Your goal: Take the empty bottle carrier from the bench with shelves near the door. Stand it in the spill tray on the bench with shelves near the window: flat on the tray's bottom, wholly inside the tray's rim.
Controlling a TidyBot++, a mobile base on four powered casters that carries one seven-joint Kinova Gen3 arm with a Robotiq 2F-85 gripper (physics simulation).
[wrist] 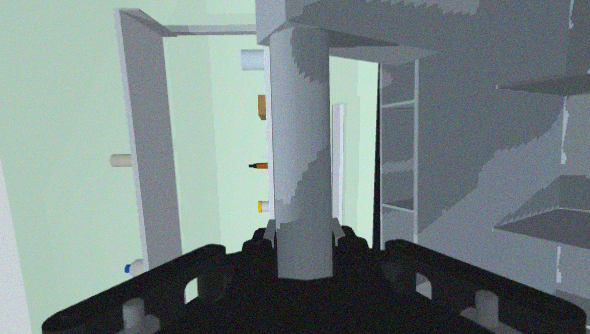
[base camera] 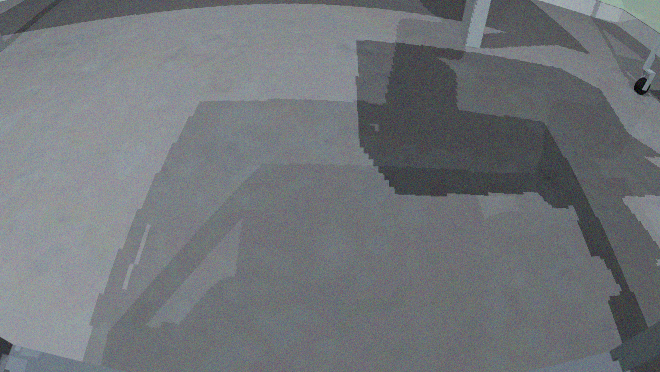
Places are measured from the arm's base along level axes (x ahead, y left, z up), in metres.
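Pixels of known places: gripper, fingertip midpoint: (wrist: 303,235).
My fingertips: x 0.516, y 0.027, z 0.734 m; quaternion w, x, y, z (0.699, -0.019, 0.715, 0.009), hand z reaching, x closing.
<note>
Ahead of a thing's pixels: the offset from my fingertips to its middle. "*": to the spot under its first point.
The empty bottle carrier @[0.028 m ahead, 0.037 m right, 0.109 m down] (wrist: 302,125) is grey, and part of it shows in the wrist view: a thick round bar running up the middle to a flat end piece at the top. My gripper (wrist: 303,235) is shut on this bar, with a fingertip pad at each side of it. The rest of the carrier is out of view. The wrist view looks sideways past it to a bench's shelves @[* 0.930 m ahead, 0.049 m right, 0.526 m up] (wrist: 150,135); I cannot tell which bench this is. The spill tray cannot be made out in either view.
In the wrist view the shelves hold a beige cylinder @[* 0.996 m ahead, 0.048 m left, 0.678 m up] (wrist: 121,160), a blue-capped bottle @[* 1.009 m ahead, 0.505 m left, 0.671 m up] (wrist: 134,268), a brown block @[* 0.950 m ahead, 0.150 m right, 0.111 m up] (wrist: 262,106) and a yellow-lidded jar @[* 1.014 m ahead, 0.252 m left, 0.126 m up] (wrist: 263,206). A grey frame @[* 0.004 m ahead, 0.048 m right, 0.066 m down] (wrist: 416,150) stands to the right. The base view shows shadowed floor, a pale leg @[* 0.376 m ahead, 0.393 m right, 1.060 m down] (base camera: 478,22) and a caster @[* 0.307 m ahead, 0.947 m right, 1.102 m down] (base camera: 641,86).
</note>
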